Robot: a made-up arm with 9 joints.
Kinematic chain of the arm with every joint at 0, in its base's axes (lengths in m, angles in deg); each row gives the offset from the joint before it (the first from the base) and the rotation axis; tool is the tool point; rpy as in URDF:
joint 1: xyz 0 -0.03 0.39 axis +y
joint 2: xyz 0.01 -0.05 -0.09 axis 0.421 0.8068 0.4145
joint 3: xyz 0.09 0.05 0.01 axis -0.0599 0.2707 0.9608
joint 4: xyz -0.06 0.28 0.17 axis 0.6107 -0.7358 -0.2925
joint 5: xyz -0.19 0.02 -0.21 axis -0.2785 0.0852 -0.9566
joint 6: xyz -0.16 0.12 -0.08 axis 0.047 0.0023 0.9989
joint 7: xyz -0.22 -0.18 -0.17 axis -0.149 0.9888 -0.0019
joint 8: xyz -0.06 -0.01 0 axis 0.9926 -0.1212 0.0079
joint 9: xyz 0 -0.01 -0.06 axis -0.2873 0.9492 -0.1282
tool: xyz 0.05 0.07 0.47 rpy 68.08 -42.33 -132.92
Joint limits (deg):
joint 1: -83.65..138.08
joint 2: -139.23..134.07
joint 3: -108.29..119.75
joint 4: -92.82..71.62
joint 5: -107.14..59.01
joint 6: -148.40..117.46
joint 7: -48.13..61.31
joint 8: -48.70..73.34
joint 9: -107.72..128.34
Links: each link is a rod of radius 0.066 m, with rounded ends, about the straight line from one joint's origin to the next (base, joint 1, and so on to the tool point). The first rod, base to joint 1, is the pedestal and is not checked.
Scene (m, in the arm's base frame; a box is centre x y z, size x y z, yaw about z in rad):
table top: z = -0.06
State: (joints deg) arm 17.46 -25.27 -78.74 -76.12 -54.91 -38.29 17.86 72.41 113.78
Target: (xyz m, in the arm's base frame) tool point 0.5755 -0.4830 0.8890
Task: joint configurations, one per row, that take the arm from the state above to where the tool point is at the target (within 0.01 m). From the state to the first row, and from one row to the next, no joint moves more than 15 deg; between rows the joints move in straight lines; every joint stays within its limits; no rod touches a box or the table.
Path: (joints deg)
1: 26.48 -10.45 -66.30 -79.46 -58.00 -36.22 22.02 68.16 116.59
2: 35.51 4.36 -53.86 -82.80 -61.09 -34.15 26.17 63.91 119.41
3: 44.53 19.18 -41.42 -86.14 -64.18 -32.08 30.33 59.65 122.22
4: 53.56 33.99 -28.98 -89.48 -67.27 -30.01 34.49 55.40 125.03
5: 62.58 48.81 -16.54 -92.82 -70.36 -27.94 38.65 51.15 127.85

